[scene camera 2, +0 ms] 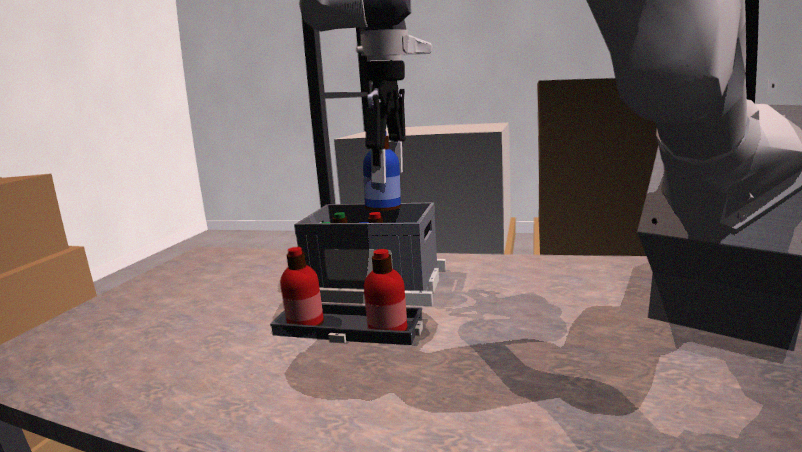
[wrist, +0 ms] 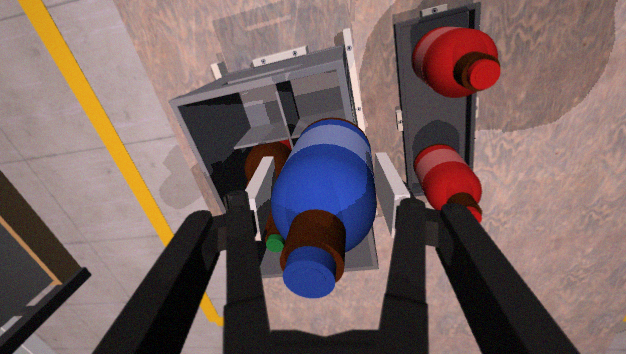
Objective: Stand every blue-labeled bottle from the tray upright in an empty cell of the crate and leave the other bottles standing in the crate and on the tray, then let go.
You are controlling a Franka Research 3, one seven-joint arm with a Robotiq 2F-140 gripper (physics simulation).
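A blue-labeled bottle (scene camera 2: 387,193) (wrist: 325,185) with a blue cap is upright between the fingers of my gripper (scene camera 2: 389,162) (wrist: 324,171), which is shut on it. Its base is over the opening of the grey crate (scene camera 2: 336,238) (wrist: 270,79). In the crate, a green cap (scene camera 2: 339,215) (wrist: 274,243), a red cap (scene camera 2: 374,216) and a brown bottle (wrist: 265,157) show. Two cells at the crate's upper end in the wrist view look empty; the held bottle hides others. Two red-labeled bottles (scene camera 2: 302,297) (scene camera 2: 385,297) stand on the dark tray (scene camera 2: 370,335) (wrist: 440,112).
Pale brackets (scene camera 2: 415,298) (wrist: 280,56) lie along the crate's base. The tray stands beside the crate, nearer the scene camera. The crate's high walls and inner dividers surround its cells. Brown boxes (scene camera 2: 39,258) are at the left, and a large grey box (scene camera 2: 460,190) is behind the table.
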